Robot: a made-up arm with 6 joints.
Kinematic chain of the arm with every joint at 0, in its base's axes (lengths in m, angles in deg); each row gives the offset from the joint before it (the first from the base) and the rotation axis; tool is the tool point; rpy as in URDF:
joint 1: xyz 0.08 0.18 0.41 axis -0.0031 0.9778 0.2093
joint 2: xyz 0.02 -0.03 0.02 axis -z
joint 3: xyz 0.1 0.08 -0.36 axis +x
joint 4: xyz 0 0.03 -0.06 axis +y
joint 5: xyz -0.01 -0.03 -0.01 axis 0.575 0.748 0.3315
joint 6: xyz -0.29 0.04 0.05 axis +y
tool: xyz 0.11 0.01 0.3 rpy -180 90 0
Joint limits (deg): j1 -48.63..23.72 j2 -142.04..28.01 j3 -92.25..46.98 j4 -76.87..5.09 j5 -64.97..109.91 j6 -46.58..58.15
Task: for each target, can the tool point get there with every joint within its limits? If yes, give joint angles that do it. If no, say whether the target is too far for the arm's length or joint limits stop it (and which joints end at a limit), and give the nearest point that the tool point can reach.
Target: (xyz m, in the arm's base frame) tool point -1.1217 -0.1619 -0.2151
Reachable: no: too far | nearest point -0.6839 -0.0409 -0.0698 | short by 0.477 m
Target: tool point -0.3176 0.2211 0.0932
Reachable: yes | joints 15.85 -45.29 10.99 -47.46 -41.97 17.22
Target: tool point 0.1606 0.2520 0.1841
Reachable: yes | joints -16.01 -33.98 -3.72 -36.20 29.42 46.92
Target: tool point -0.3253 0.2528 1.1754
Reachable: no: joint limits stop it (at a limit: joint 1, joint 2, joint 3, joint 5, joint 6) | nearest point -0.2553 0.2226 0.6506 | short by 0.530 m
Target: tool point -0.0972 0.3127 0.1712
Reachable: yes | joints -23.36 -4.43 7.26 -11.19 -11.39 -15.67
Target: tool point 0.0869 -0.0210 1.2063
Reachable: no: joint limits stop it (at a limit: joint 1, joint 2, joint 4, joint 5, joint 6) | nearest point 0.2784 0.0224 0.7846 | short by 0.465 m
